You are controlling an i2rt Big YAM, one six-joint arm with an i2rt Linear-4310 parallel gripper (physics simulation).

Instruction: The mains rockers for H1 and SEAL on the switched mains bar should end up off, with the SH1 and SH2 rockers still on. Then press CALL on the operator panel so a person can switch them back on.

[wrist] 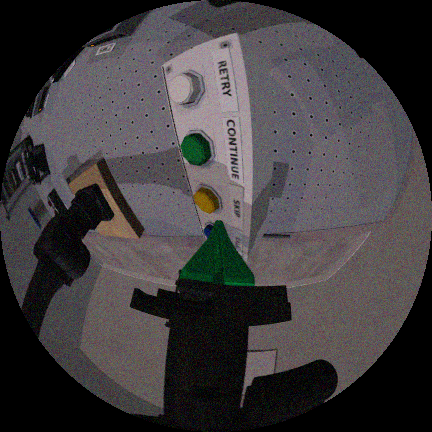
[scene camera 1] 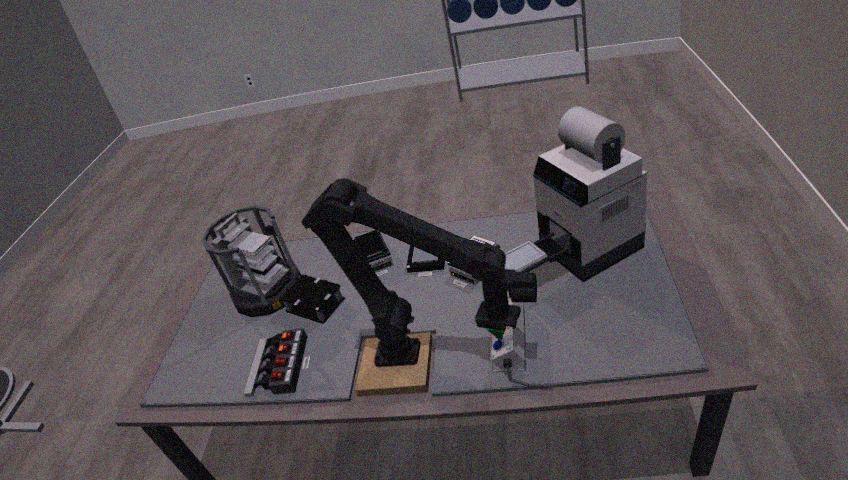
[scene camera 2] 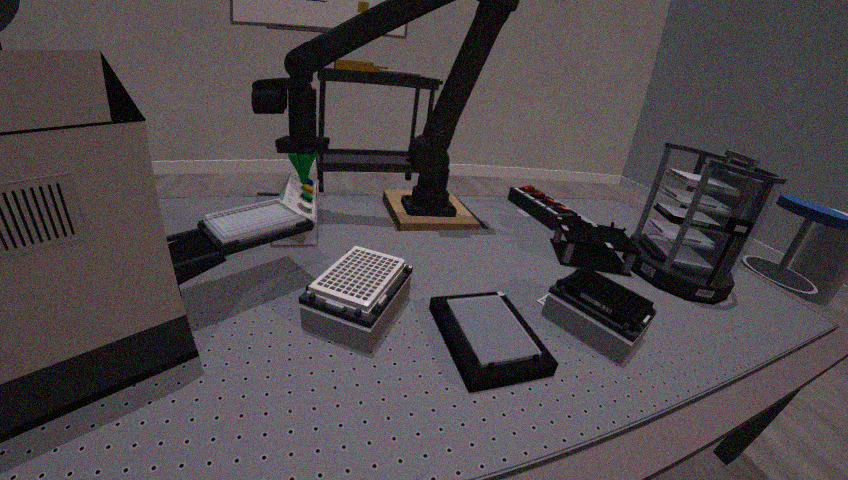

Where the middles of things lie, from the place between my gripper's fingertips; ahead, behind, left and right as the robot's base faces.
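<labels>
I find the rack tower [scene camera 2: 732,199] 80 cm to the left of my hand, 33 cm ahead of it and 8 cm above it. The tray [scene camera 2: 235,246] is 9 cm to the right of my hand and 3 cm above it, and it is 29 cm ahead of my hand as well. Going by their middles, the tray is the nearest to my hand of the things named here.
</labels>
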